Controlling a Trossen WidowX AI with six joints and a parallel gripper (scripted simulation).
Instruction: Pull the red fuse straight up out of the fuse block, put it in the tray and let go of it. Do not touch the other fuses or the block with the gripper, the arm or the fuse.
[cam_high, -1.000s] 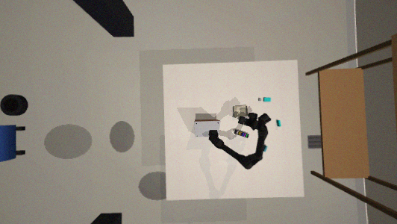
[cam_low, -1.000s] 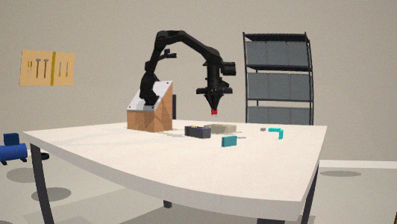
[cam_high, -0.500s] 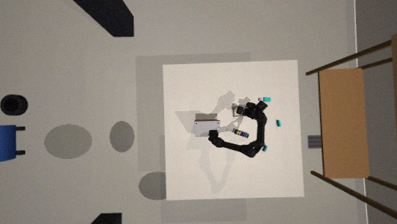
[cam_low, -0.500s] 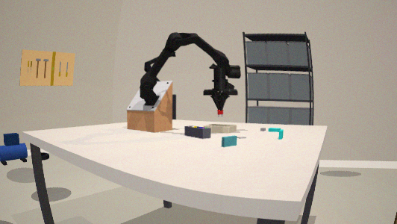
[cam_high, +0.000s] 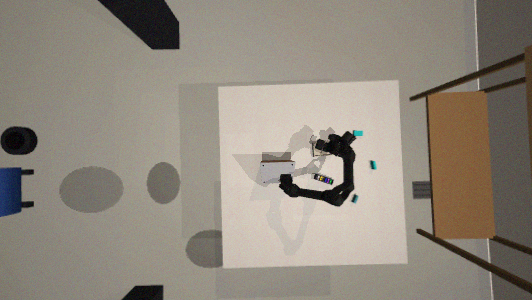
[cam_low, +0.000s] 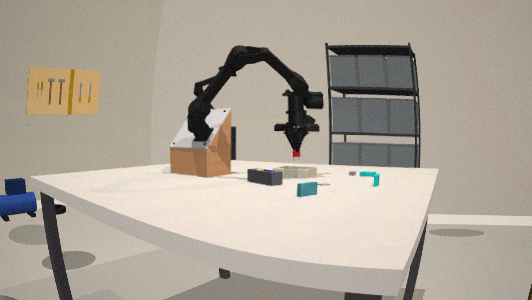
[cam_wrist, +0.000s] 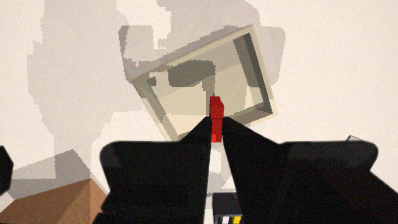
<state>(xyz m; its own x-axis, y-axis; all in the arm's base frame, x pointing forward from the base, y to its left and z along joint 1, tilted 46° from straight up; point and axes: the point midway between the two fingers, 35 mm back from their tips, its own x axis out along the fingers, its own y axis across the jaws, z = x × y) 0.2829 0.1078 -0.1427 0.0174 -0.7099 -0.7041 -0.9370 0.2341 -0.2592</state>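
Right now the beige tray is 8 cm below my gripper tip. Round my gripper tip: teal L-shaped piece 26 cm ahead, 11 cm to the left, 8 cm below; red fuse 1 cm below; small grey cube 19 cm ahead, 11 cm to the left, 8 cm below.
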